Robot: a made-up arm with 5 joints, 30 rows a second.
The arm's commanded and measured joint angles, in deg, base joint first. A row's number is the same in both.
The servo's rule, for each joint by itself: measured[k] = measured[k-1] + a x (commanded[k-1-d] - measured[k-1]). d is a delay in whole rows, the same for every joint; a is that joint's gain. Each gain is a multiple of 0.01, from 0.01 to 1. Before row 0 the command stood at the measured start. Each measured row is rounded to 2 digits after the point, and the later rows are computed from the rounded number. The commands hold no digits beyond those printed.
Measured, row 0:
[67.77 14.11 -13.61 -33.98 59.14]
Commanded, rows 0 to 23:
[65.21 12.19 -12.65 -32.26 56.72]
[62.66 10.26 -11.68 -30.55 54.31]
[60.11 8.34 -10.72 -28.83 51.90]
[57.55 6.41 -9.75 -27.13 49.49]
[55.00 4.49 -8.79 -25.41 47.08]
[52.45 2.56 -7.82 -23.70 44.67]
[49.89 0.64 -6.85 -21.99 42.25]
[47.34 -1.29 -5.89 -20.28 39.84]
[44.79 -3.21 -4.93 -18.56 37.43]
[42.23 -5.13 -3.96 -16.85 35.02]
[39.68 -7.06 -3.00 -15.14 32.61]
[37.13 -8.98 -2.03 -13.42 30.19]
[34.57 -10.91 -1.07 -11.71 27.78]
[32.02 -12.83 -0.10 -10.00 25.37]
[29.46 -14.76 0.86 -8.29 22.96]
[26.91 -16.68 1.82 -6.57 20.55]
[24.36 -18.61 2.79 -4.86 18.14]
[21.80 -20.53 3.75 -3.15 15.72]
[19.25 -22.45 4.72 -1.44 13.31]
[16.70 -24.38 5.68 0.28 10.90]
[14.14 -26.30 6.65 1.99 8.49]
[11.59 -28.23 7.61 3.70 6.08]
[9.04 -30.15 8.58 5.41 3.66]
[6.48 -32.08 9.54 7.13 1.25]
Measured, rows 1 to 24:
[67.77 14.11 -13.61 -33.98 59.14]
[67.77 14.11 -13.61 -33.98 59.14]
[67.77 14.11 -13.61 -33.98 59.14]
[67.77 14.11 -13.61 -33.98 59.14]
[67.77 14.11 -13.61 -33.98 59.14]
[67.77 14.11 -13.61 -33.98 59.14]
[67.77 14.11 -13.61 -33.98 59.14]
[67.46 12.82 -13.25 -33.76 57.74]
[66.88 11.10 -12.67 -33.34 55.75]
[66.07 9.25 -11.95 -32.75 53.52]
[65.05 7.35 -11.14 -32.02 51.18]
[63.84 5.43 -10.27 -31.16 48.80]
[62.47 3.51 -9.36 -30.19 46.40]
[60.96 1.59 -8.43 -29.12 43.99]
[59.33 -0.34 -7.49 -27.97 41.58]
[57.59 -2.26 -6.54 -26.75 39.17]
[55.75 -4.18 -5.59 -25.46 36.76]
[53.82 -6.11 -4.63 -24.12 34.35]
[51.82 -8.03 -3.67 -22.73 31.94]
[49.75 -9.96 -2.71 -21.30 29.53]
[47.62 -11.88 -1.74 -19.83 27.12]
[45.44 -13.81 -0.78 -18.33 24.71]
[43.22 -15.73 0.18 -16.80 22.30]
[40.96 -17.66 1.15 -15.25 19.89]
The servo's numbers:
d 7
a 0.12 0.67 0.37 0.13 0.58

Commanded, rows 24 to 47:
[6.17 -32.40 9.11 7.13 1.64]
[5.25 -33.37 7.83 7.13 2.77]
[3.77 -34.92 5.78 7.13 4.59]
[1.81 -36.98 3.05 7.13 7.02]
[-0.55 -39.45 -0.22 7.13 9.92]
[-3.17 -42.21 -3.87 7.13 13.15]
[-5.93 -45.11 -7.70 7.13 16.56]
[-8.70 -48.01 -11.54 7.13 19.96]
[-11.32 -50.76 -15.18 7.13 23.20]
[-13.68 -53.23 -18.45 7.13 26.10]
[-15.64 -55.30 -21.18 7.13 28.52]
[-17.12 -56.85 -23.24 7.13 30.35]
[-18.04 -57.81 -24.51 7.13 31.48]
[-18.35 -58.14 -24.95 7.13 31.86]
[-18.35 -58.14 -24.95 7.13 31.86]
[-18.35 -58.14 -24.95 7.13 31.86]
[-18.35 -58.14 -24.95 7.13 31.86]
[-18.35 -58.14 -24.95 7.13 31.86]
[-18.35 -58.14 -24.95 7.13 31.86]
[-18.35 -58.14 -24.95 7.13 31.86]
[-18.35 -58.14 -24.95 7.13 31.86]
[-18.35 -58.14 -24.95 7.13 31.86]
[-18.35 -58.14 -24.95 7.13 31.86]
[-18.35 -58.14 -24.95 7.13 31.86]
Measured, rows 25 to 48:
[38.66 -19.58 2.11 -13.68 17.47]
[36.33 -21.50 3.08 -12.09 15.06]
[33.97 -23.43 4.04 -10.48 12.65]
[31.59 -25.35 5.01 -8.86 10.24]
[29.19 -27.28 5.97 -7.23 7.83]
[26.77 -29.20 6.94 -5.59 5.41]
[24.34 -31.13 7.90 -3.94 3.00]
[22.16 -31.98 8.35 -2.50 2.21]
[20.13 -32.91 8.16 -1.25 2.53]
[18.17 -34.26 7.28 -0.16 3.72]
[16.21 -36.08 5.71 0.79 5.63]
[14.20 -38.34 3.52 1.61 8.12]
[12.12 -40.93 0.79 2.33 11.04]
[9.95 -43.73 -2.35 2.95 14.24]
[7.71 -46.60 -5.75 3.49 17.56]
[5.43 -49.39 -9.24 3.96 20.83]
[3.14 -51.96 -12.65 4.37 23.89]
[0.89 -54.20 -15.81 4.73 26.58]
[-1.27 -55.98 -18.56 5.04 28.77]
[-3.28 -57.21 -20.76 5.31 30.34]
[-5.09 -57.83 -22.31 5.55 31.22]
[-6.68 -58.04 -23.29 5.76 31.59]
[-8.08 -58.11 -23.90 5.94 31.75]
[-9.31 -58.13 -24.29 6.09 31.81]

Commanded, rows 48 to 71:
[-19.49 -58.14 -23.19 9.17 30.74]
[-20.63 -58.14 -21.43 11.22 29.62]
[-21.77 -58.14 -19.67 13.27 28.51]
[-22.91 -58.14 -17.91 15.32 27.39]
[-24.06 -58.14 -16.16 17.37 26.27]
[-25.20 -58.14 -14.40 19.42 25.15]
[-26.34 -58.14 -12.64 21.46 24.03]
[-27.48 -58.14 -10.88 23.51 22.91]
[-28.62 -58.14 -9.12 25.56 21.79]
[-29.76 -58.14 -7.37 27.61 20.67]
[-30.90 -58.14 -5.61 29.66 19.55]
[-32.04 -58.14 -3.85 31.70 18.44]
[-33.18 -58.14 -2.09 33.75 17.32]
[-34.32 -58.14 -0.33 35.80 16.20]
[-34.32 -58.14 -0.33 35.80 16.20]
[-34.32 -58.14 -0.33 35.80 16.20]
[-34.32 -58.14 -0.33 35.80 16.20]
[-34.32 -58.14 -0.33 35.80 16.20]
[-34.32 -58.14 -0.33 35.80 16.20]
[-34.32 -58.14 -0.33 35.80 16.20]
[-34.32 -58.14 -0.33 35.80 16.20]
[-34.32 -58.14 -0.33 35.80 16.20]
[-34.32 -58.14 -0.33 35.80 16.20]
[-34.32 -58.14 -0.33 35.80 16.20]
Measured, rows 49 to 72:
[-10.39 -58.14 -24.53 6.23 31.84]
[-11.35 -58.14 -24.69 6.35 31.85]
[-12.19 -58.14 -24.79 6.45 31.86]
[-12.93 -58.14 -24.85 6.54 31.86]
[-13.58 -58.14 -24.89 6.62 31.86]
[-14.15 -58.14 -24.91 6.69 31.86]
[-14.65 -58.14 -24.92 6.75 31.86]
[-15.23 -58.14 -24.28 7.06 31.21]
[-15.88 -58.14 -23.23 7.60 30.29]
[-16.59 -58.14 -21.91 8.34 29.26]
[-17.35 -58.14 -20.43 9.25 28.18]
[-18.16 -58.14 -18.85 10.31 27.07]
[-19.00 -58.14 -17.20 11.49 25.96]
[-19.88 -58.14 -15.51 12.79 24.84]
[-20.79 -58.14 -13.80 14.18 23.72]
[-21.73 -58.14 -12.07 15.66 22.60]
[-22.69 -58.14 -10.33 17.21 21.48]
[-23.68 -58.14 -8.58 18.83 20.36]
[-24.68 -58.14 -6.83 20.50 19.25]
[-25.70 -58.14 -5.08 22.22 18.13]
[-26.73 -58.14 -3.32 23.99 17.01]
[-27.64 -58.14 -2.21 25.53 16.54]
[-28.44 -58.14 -1.51 26.87 16.34]
[-29.15 -58.14 -1.07 28.03 16.26]

